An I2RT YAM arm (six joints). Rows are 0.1 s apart.
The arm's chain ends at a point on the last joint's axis. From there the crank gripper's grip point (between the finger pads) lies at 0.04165 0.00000 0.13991 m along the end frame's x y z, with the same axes.
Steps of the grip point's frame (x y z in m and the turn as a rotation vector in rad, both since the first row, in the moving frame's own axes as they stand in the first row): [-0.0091 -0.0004 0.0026 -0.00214 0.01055 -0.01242]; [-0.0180 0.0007 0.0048 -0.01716 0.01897 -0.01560]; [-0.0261 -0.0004 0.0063 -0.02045 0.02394 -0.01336]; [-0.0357 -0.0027 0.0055 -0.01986 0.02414 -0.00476]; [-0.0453 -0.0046 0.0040 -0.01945 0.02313 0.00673]
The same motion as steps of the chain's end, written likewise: [-0.0106 -0.0002 0.0030 -0.00214 0.01055 -0.01242]; [-0.0207 -0.0010 0.0056 -0.01716 0.01897 -0.01560]; [-0.0295 -0.0027 0.0074 -0.02045 0.02394 -0.01336]; [-0.0391 -0.0053 0.0066 -0.01986 0.02414 -0.00476]; [-0.0485 -0.0076 0.0050 -0.01945 0.02313 0.00673]
